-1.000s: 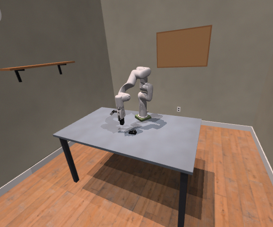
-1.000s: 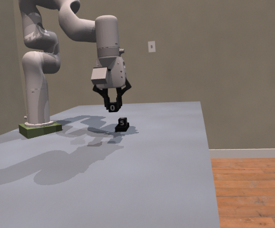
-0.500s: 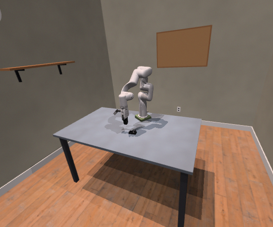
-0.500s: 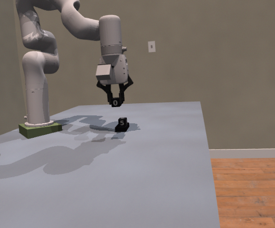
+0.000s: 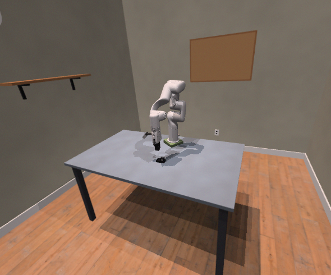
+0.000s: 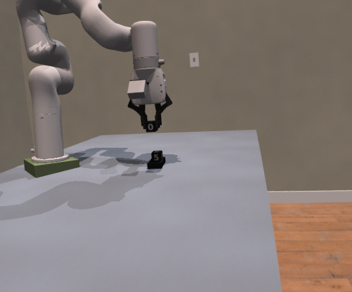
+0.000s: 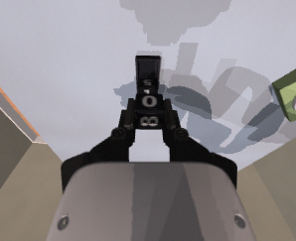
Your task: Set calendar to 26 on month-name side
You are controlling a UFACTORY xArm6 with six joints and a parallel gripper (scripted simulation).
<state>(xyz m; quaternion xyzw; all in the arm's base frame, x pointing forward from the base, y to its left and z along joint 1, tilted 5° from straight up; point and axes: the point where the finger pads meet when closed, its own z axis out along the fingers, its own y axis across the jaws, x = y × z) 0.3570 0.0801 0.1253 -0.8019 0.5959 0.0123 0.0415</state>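
The black calendar tray is 10 mm behind my hand, 20 mm to the left of it and 130 mm below it. Round my hand: black cube: 10 mm below.
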